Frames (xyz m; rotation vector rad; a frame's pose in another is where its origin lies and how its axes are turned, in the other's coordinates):
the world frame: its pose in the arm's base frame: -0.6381 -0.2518 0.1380 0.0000 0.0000 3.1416
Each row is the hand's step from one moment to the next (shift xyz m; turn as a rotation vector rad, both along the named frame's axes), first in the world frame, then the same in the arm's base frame.
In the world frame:
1: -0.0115 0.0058 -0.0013 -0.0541 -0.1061 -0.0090
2: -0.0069 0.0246 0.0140 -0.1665 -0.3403 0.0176
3: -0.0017 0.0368 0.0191 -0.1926 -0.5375 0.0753
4: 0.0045 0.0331 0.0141 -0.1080 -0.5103 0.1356
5: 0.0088 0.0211 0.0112 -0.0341 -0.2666 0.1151
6: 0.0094 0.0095 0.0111 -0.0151 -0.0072 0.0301
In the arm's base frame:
1: 0.0115 -0.0058 -0.0013 0.0541 0.1061 -0.0090
2: 0.0069 -0.0246 0.0140 0.1665 0.3403 0.0176
3: 0.0017 -0.0368 0.0191 0.1926 0.5375 0.0753
4: -0.0045 -0.0331 0.0141 0.1080 0.5103 0.1356
5: -0.0088 -0.0211 0.0112 0.0341 0.2666 0.1151
6: -0.0094 -0.0095 0.0111 0.0151 0.0072 0.0301

